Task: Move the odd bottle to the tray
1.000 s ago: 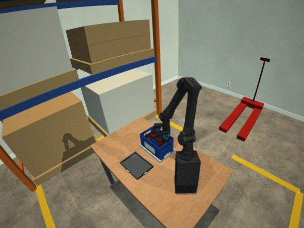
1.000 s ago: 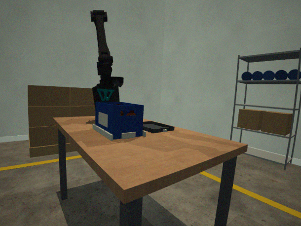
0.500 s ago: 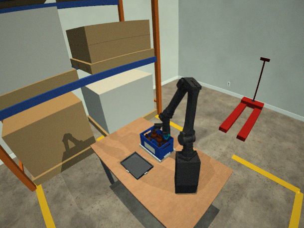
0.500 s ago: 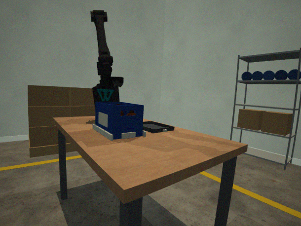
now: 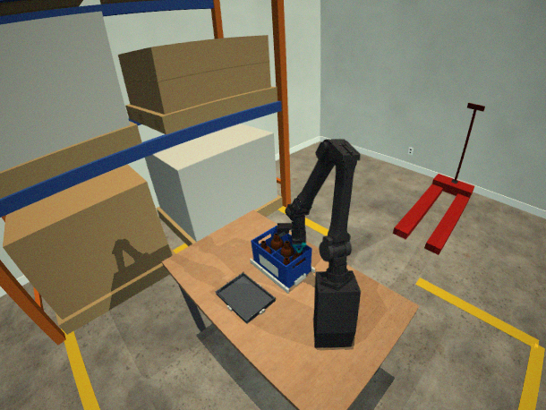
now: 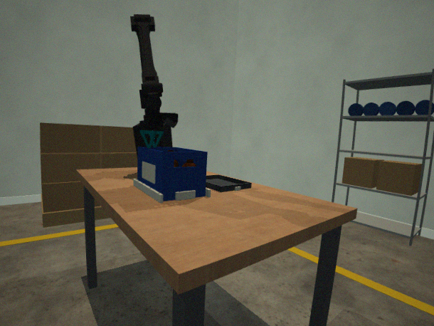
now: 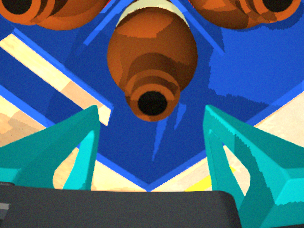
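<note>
Right now my hand is 10 cm above the crate, 9 cm short of it and 4 cm to the right of it. Also, from my hand: bottle 19 cm ahead, 9 cm below, 7 cm to the left; then dark tray 32 cm to the left, 17 cm below, 10 cm ahead.
</note>
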